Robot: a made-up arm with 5 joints. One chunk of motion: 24 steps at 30 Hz.
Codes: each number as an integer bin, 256 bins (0 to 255) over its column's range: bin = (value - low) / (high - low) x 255, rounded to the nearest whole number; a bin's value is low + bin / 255 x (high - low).
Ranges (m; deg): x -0.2..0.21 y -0.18..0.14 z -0.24..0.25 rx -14..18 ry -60..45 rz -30..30
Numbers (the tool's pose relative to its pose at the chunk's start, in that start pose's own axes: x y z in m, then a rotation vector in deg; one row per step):
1: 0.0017 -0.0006 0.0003 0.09 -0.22 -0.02
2: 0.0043 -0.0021 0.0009 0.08 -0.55 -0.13
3: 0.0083 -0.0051 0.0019 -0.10 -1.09 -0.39
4: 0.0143 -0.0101 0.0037 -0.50 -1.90 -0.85
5: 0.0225 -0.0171 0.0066 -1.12 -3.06 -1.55
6: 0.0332 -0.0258 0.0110 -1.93 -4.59 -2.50
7: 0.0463 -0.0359 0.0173 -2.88 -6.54 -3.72
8: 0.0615 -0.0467 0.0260 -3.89 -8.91 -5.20
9: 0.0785 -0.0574 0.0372 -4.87 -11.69 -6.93
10: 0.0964 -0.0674 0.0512 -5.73 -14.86 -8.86
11: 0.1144 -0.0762 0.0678 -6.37 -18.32 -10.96
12: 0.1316 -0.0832 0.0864 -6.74 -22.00 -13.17
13: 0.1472 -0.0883 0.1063 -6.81 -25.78 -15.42
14: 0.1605 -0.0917 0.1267 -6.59 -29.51 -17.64
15: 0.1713 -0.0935 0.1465 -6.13 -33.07 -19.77
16: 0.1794 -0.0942 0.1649 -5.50 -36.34 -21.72
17: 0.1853 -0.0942 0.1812 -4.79 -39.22 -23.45
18: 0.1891 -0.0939 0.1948 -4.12 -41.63 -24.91
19: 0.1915 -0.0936 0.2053 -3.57 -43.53 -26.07
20: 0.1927 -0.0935 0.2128 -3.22 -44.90 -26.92
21: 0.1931 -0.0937 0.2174 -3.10 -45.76 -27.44
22: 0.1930 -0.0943 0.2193 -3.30 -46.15 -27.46
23: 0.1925 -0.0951 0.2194 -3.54 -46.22 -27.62
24: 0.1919 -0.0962 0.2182 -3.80 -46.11 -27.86
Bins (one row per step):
1: 125 143 125 112 145 127
2: 127 142 125 112 144 127
3: 130 139 126 111 143 126
4: 133 135 127 108 141 124
5: 138 130 128 103 138 121
6: 145 123 131 96 135 117
7: 153 115 134 89 130 112
8: 163 106 138 81 124 105
9: 173 98 144 73 117 98
10: 184 90 152 66 110 90
11: 196 83 160 61 101 81
12: 206 77 170 58 92 72
13: 216 73 180 57 83 62
14: 224 70 191 59 74 53
15: 231 69 201 63 65 43
16: 236 68 211 68 57 35
17: 240 68 219 73 50 28
18: 242 69 226 79 45 22
19: 243 69 232 83 40 17
20: 244 69 236 86 37 13
21: 244 69 238 87 35 11
22: 244 68 239 85 34 11
23: 244 68 239 83 33 10
24: 244 67 238 81 34 9

